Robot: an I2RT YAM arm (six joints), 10 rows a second.
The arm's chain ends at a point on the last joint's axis. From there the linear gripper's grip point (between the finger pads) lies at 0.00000 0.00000 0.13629 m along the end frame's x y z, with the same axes.
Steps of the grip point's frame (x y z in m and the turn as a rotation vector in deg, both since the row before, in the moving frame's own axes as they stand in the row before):
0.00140, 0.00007, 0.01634, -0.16, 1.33, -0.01
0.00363, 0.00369, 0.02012, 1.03, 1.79, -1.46
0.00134, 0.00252, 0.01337, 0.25, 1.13, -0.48
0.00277, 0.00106, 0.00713, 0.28, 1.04, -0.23
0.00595, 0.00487, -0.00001, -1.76, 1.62, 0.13
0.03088, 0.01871, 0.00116, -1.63, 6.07, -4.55
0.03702, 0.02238, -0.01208, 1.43, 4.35, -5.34
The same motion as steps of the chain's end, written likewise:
-0.00176, -0.00031, 0.01638, -0.16, 1.33, -0.01
-0.00060, 0.00619, 0.02021, 1.03, 1.79, -1.46
-0.00135, 0.00313, 0.01340, 0.25, 1.13, -0.48
0.00030, 0.00173, 0.00715, 0.28, 1.04, -0.23
0.00210, 0.00068, 0.00011, -1.76, 1.62, 0.13
0.01633, 0.01542, 0.00198, -1.63, 6.07, -4.55
0.02686, 0.02625, -0.01165, 1.43, 4.35, -5.34

